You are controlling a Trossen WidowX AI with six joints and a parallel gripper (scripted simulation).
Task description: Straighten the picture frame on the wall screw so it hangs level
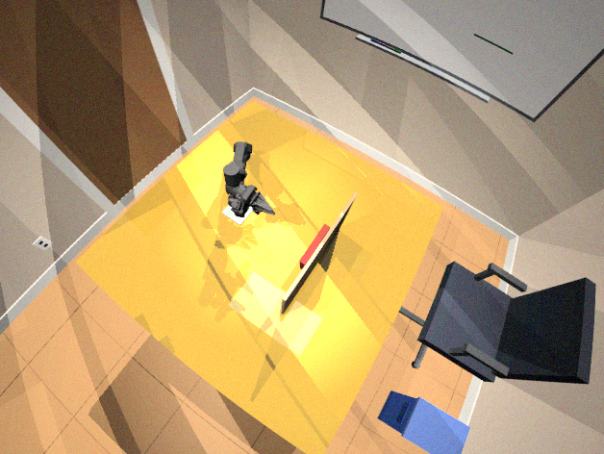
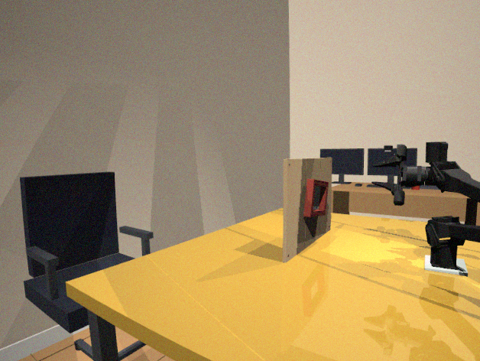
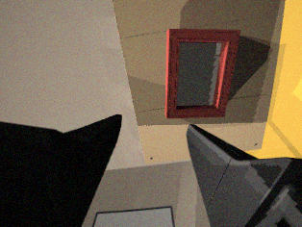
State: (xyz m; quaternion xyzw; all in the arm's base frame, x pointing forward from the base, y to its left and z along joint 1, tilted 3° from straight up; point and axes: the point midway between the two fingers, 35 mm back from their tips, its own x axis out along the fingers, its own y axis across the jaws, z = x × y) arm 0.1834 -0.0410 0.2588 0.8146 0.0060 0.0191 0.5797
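The red picture frame lies 20 cm ahead of my gripper tip, 1 cm to the left of it and 9 cm below it. The rest, counted from my gripper tip: wooden wall panel: 21 cm ahead, 11 cm below.
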